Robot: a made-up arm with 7 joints. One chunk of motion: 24 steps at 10 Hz.
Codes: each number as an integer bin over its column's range. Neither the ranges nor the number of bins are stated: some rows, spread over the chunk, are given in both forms.
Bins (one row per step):
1: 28 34 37 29 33 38
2: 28 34 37 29 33 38
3: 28 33 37 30 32 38
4: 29 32 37 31 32 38
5: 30 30 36 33 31 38
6: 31 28 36 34 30 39
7: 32 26 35 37 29 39
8: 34 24 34 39 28 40
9: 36 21 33 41 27 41
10: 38 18 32 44 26 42
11: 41 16 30 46 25 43
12: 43 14 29 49 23 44
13: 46 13 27 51 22 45
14: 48 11 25 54 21 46
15: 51 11 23 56 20 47
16: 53 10 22 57 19 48
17: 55 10 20 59 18 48
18: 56 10 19 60 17 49
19: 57 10 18 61 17 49
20: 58 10 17 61 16 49
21: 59 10 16 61 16 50
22: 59 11 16 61 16 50
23: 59 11 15 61 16 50
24: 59 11 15 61 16 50
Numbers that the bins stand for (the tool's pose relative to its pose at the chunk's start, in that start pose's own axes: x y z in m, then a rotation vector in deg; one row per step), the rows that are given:
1: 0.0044 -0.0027 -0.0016 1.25 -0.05 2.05
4: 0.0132 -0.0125 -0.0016 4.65 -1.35 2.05
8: 0.0568 -0.0519 -0.0225 18.24 -6.56 10.52
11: 0.1179 -0.0913 -0.0505 30.13 -10.46 23.24
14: 0.1790 -0.1159 -0.0854 43.71 -15.67 35.95
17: 0.2402 -0.1208 -0.1203 52.21 -19.57 44.43
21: 0.2751 -0.1208 -0.1483 55.60 -22.17 52.90
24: 0.2751 -0.1159 -0.1552 55.60 -22.17 52.90
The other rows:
2: 0.0044 -0.0027 -0.0016 1.25 -0.05 2.05
3: 0.0044 -0.0076 -0.0016 2.95 -1.35 2.05
5: 0.0219 -0.0224 -0.0086 8.05 -2.65 2.05
6: 0.0306 -0.0322 -0.0086 9.75 -3.95 6.29
7: 0.0394 -0.0421 -0.0156 14.84 -5.25 6.29
9: 0.0743 -0.0667 -0.0295 21.63 -7.86 14.76
10: 0.0917 -0.0814 -0.0365 26.73 -9.16 19.00
12: 0.1354 -0.1011 -0.0575 35.22 -13.06 27.48
13: 0.1616 -0.1060 -0.0714 38.62 -14.37 31.71
15: 0.2052 -0.1159 -0.0994 47.11 -16.97 40.19
16: 0.2227 -0.1208 -0.1063 48.81 -18.27 44.43
18: 0.2489 -0.1208 -0.1273 53.90 -20.87 48.67
19: 0.2576 -0.1208 -0.1343 55.60 -20.87 48.67
20: 0.2663 -0.1208 -0.1413 55.60 -22.17 48.67
22: 0.2751 -0.1159 -0.1483 55.60 -22.17 52.90
23: 0.2751 -0.1159 -0.1552 55.60 -22.17 52.90

